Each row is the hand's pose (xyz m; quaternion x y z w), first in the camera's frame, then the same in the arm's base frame.
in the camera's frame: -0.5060 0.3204 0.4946 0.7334 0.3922 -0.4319 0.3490
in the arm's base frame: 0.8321 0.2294 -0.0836 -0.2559 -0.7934 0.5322 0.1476
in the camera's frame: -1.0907 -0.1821 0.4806 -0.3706 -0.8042 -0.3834 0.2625
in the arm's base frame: 0.6913 -0.5282 -0.0561 -0.2130 -0.3421 -0.2376 0.8838
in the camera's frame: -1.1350 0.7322 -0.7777 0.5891 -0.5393 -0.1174 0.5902
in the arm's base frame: -0.4704 0.2609 0.6140 0.6475 0.1731 -0.4834 0.5631
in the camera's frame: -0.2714 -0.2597 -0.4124 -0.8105 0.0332 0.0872 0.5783
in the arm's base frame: -0.0844 0.1571 -0.6911 -0.3113 0.1610 0.7023 0.6196
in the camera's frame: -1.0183 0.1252 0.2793 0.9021 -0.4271 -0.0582 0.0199
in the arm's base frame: 0.5314 -0.2363 0.1154 -0.6808 0.0484 0.7308 0.0096
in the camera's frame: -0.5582 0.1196 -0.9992 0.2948 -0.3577 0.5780 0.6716
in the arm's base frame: -0.6670 0.3014 -0.2326 0.8605 0.0473 0.2475 0.4428
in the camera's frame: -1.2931 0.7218 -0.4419 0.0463 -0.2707 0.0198 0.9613
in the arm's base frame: -0.1618 0.0848 0.7220 0.4250 0.4117 0.1182 0.7974
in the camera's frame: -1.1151 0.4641 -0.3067 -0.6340 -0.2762 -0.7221 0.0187
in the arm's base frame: -0.0282 0.0178 0.4154 -0.8028 -0.0833 -0.1866 0.5601
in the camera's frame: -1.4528 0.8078 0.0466 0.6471 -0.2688 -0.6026 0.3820
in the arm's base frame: 0.3061 -0.0527 0.9056 0.2568 0.4026 -0.8062 0.3492
